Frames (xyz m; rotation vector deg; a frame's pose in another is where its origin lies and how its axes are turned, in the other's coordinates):
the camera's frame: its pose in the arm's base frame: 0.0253 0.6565 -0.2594 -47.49 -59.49 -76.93
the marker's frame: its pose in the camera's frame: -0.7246 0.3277 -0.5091 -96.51 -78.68 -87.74
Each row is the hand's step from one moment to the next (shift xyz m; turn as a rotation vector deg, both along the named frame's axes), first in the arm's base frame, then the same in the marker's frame.
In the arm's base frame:
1: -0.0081 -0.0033 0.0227 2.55 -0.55 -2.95
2: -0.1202 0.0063 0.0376 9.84 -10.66 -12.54
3: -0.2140 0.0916 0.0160 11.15 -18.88 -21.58
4: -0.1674 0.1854 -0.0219 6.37 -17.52 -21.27
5: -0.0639 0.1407 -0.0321 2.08 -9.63 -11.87
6: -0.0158 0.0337 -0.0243 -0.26 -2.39 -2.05
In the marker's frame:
1: 0.0003 0.0241 0.0035 -0.58 -3.72 1.15
2: -0.0151 0.0881 -0.0890 -10.54 -14.52 6.77
3: 0.0363 0.1038 -0.2058 -20.09 -22.25 6.91
4: 0.1269 0.0394 -0.2127 -19.93 -19.91 2.52
5: 0.1084 -0.0130 -0.1140 -11.35 -10.44 0.10
6: 0.0219 -0.0175 -0.0345 -2.80 -1.44 -0.27

